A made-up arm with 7 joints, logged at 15 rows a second.
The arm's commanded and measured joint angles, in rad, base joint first. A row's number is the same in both.
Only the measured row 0 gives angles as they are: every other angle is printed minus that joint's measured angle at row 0.
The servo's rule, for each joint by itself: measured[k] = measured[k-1] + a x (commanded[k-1-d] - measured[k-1]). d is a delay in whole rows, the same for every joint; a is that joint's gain. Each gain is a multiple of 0.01, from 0.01 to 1. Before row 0 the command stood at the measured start. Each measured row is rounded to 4 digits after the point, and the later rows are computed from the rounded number. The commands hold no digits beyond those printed.
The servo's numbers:
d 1
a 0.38 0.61 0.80 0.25 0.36 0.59 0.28
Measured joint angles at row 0:
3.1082 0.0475 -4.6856 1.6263 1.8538 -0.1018 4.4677
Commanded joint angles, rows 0 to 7:
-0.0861 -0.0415 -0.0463 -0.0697 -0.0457 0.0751 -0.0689
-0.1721 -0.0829 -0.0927 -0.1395 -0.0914 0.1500 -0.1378
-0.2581 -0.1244 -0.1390 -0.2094 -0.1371 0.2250 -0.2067
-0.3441 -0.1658 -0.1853 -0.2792 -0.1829 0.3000 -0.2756
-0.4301 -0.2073 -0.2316 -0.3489 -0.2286 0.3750 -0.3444
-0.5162 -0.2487 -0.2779 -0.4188 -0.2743 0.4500 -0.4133
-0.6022 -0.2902 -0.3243 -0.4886 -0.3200 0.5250 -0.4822
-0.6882 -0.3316 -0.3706 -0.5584 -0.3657 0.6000 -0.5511
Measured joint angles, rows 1 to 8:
0.0000 0.0000 0.0000 0.0000 0.0000 0.0000 0.0000
-0.0327 -0.0253 -0.0370 -0.0174 -0.0165 0.0443 -0.0193
-0.0857 -0.0604 -0.0816 -0.0479 -0.0435 0.1067 -0.0525
-0.1512 -0.0994 -0.1275 -0.0883 -0.0772 0.1765 -0.0957
-0.2245 -0.1399 -0.1737 -0.1360 -0.1153 0.2494 -0.1461
-0.3026 -0.1810 -0.2200 -0.1892 -0.1561 0.3235 -0.2016
-0.3838 -0.2223 -0.2663 -0.2466 -0.1987 0.3981 -0.2609
-0.4668 -0.2637 -0.3127 -0.3071 -0.2424 0.4730 -0.3229

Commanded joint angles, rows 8 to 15:
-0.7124 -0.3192 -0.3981 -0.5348 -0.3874 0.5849 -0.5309
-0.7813 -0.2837 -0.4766 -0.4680 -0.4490 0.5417 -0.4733
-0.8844 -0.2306 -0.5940 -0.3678 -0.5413 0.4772 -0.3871
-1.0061 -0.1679 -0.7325 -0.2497 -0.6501 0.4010 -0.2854
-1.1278 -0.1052 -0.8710 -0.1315 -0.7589 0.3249 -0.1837
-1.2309 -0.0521 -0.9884 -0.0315 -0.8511 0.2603 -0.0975
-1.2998 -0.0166 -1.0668 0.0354 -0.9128 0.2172 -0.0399
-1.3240 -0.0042 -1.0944 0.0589 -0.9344 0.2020 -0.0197
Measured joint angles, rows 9 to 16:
-0.5509 -0.3051 -0.3590 -0.3699 -0.2868 0.5479 -0.3868
-0.6123 -0.3137 -0.3903 -0.4111 -0.3230 0.5697 -0.4271
-0.6765 -0.2954 -0.4593 -0.4253 -0.3684 0.5532 -0.4400
-0.7555 -0.2559 -0.5671 -0.4109 -0.4306 0.5084 -0.4252
-0.8507 -0.2022 -0.6994 -0.3706 -0.5096 0.4450 -0.3861
-0.9560 -0.1430 -0.8367 -0.3108 -0.5993 0.3741 -0.3294
-1.0605 -0.0876 -0.9581 -0.2410 -0.6899 0.3070 -0.2645
-1.1514 -0.0443 -1.0451 -0.1719 -0.7701 0.2540 -0.2016

